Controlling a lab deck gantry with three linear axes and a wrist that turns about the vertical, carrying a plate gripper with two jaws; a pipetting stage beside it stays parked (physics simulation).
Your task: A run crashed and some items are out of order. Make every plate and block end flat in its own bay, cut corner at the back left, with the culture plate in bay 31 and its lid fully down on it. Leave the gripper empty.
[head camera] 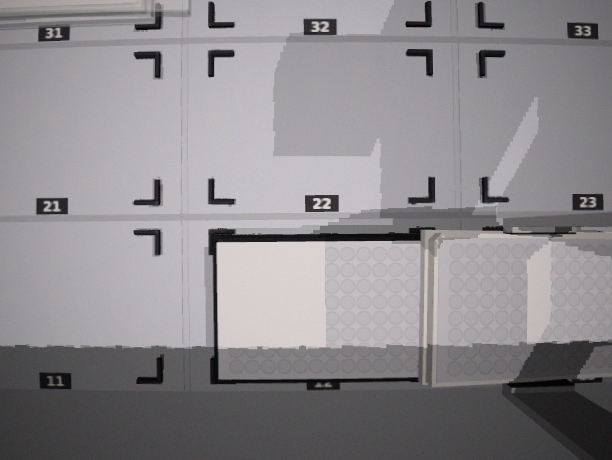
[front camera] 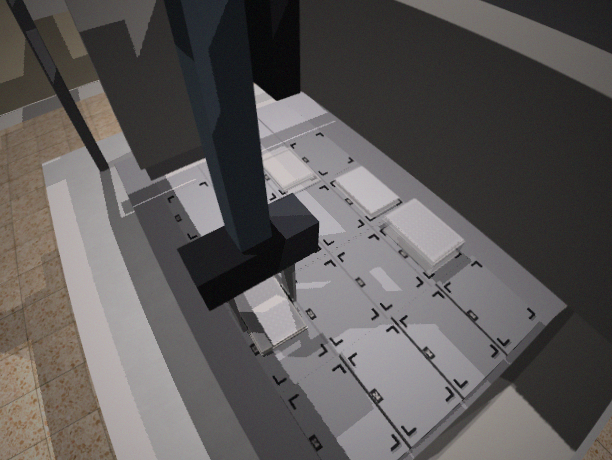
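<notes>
A well plate lies tilted over bay 13, displaced left; its left end is raised at the edge of a white welled item in bay 12. My gripper is shut on this tilted plate, jaws against its front and back edges. The bay 12 item looks flat and is hidden by the gripper in the front view. A pale item is at bay 31, a clear layer showing past its edge; whether this is the lid is unclear. White plates are at bay 42 and bay 43.
The item in bay 43 stands taller than the one in bay 42. The deck carries black corner marks and numbered tags. The dark gantry column rises above the gripper and hides bays behind it. A dark wall runs along the deck's back.
</notes>
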